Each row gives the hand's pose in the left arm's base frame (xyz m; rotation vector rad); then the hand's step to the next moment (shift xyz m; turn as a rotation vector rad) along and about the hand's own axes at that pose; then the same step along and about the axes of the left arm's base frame.
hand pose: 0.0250 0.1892 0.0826 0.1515 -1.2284 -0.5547
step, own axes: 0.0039 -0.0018 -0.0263 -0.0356 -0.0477 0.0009
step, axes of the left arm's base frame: 0.0245 -0.0082 -0.0065 -0.0240 -0.0237 -0.0490
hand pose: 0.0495 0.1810 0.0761 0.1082 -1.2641 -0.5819
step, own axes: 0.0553 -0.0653 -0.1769 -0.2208 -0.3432 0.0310
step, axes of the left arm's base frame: 0.1494 -0.1232 -0.0337 -0.1890 -0.1815 -0.3144
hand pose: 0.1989 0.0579 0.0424 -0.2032 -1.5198 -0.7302
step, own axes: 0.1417 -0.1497 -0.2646 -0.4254 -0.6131 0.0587
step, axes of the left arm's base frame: 0.1219 -0.3056 0.0653 -0.3369 -0.3130 -0.5906
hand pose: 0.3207 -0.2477 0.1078 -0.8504 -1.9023 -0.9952
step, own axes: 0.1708 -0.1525 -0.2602 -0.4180 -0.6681 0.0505
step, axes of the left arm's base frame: -0.1128 -0.2637 0.1946 -0.3829 -0.3441 -0.5989
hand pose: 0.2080 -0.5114 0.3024 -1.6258 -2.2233 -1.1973
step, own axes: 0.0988 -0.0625 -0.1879 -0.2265 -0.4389 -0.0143
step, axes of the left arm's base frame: -0.1551 -0.0573 0.1471 -0.2867 -0.2217 -0.3358
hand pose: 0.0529 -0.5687 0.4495 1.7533 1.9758 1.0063
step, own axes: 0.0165 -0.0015 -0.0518 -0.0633 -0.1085 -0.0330
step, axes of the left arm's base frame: -0.0379 0.0006 0.0390 -0.0885 -0.0704 -0.0639
